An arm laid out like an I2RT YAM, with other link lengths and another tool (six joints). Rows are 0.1 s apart.
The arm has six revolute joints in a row. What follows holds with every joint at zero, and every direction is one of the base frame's.
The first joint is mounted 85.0 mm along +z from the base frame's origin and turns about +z.
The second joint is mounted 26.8 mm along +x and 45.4 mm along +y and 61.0 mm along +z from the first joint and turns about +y.
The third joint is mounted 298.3 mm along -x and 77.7 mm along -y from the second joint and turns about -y.
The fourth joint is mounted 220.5 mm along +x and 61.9 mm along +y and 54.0 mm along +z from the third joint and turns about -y.
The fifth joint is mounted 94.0 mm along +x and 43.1 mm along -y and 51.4 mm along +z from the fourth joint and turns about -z.
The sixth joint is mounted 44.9 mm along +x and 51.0 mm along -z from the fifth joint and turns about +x.
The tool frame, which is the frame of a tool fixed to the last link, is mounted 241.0 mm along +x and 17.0 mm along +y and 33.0 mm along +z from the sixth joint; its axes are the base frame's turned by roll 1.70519, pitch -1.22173 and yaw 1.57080 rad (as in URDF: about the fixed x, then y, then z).
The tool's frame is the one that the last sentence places.
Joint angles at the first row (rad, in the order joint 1, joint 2, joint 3, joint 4, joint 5, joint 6):
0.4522 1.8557 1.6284 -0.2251 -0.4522 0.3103
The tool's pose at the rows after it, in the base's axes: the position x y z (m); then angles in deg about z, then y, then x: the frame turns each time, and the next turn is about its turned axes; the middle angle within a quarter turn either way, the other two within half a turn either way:
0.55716 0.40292 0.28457 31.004 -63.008 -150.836
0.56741 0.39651 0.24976 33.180 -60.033 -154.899
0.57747 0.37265 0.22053 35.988 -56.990 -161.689
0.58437 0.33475 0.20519 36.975 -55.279 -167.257
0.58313 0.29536 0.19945 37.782 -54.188 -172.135
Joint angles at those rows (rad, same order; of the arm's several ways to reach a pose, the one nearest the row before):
0.4557 1.9086 1.6158 -0.1955 -0.4504 0.3060
0.4542 1.9491 1.6153 -0.2130 -0.4112 0.2811
0.4417 1.9543 1.5937 -0.2434 -0.3402 0.2418
0.4081 1.9175 1.5250 -0.2393 -0.2815 0.2093
0.3710 1.8544 1.4404 -0.2317 -0.2356 0.1771

